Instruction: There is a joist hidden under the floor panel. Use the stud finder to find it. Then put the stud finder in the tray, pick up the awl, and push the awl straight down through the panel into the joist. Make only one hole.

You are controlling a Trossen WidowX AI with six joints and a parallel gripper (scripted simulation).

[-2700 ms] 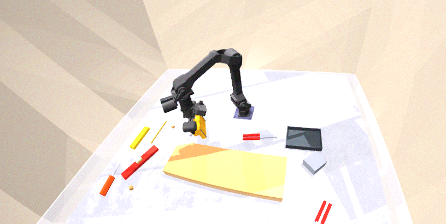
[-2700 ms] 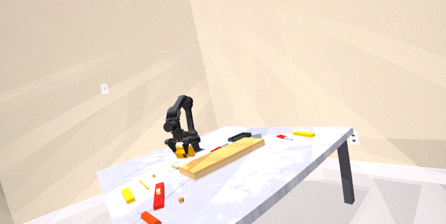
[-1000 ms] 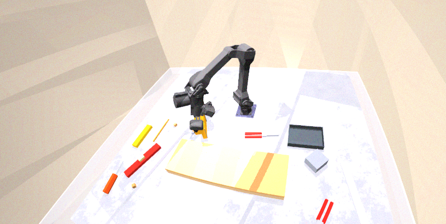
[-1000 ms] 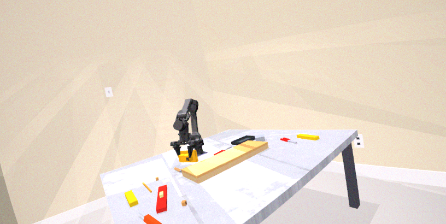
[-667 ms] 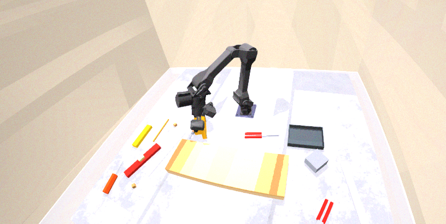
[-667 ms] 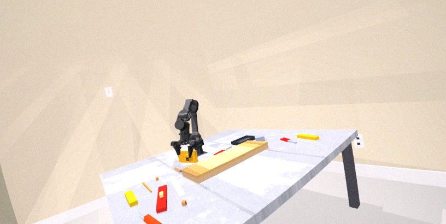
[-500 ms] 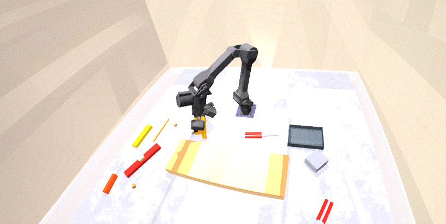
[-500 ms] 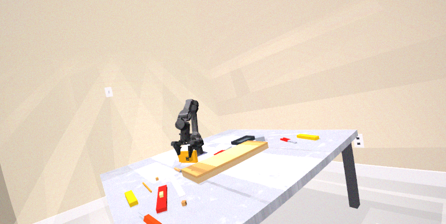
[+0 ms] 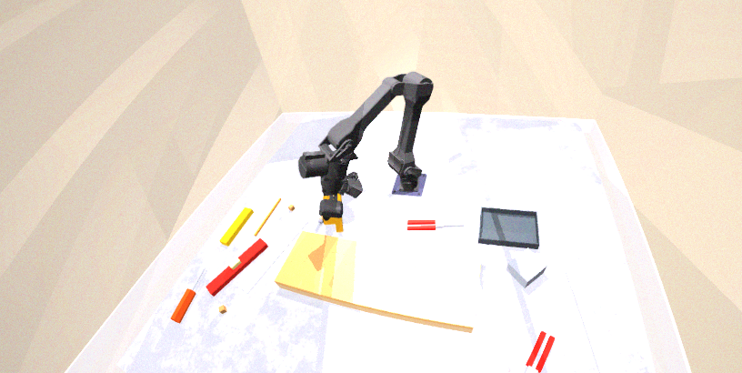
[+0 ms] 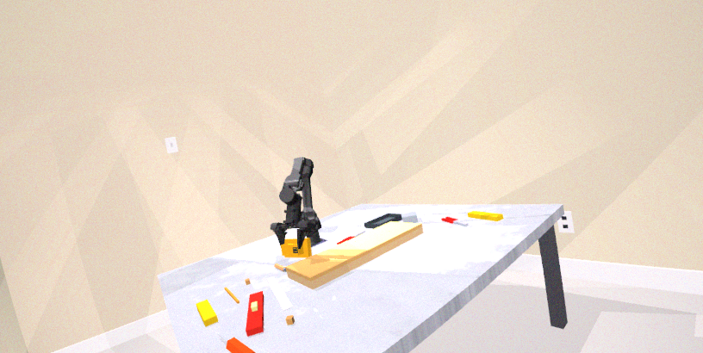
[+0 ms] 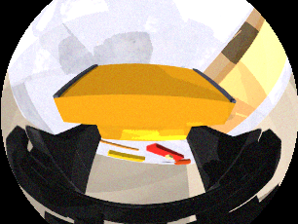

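My gripper tip is 1 cm short of the stud finder and 1 cm to the right of it. The rest, counted from my gripper tip: square light (3 cm ahead); then thin orange stick (1 cm behind, 25 cm to the right, 7 cm below); then awl (2 cm behind, 4 cm to the right, 7 cm below).
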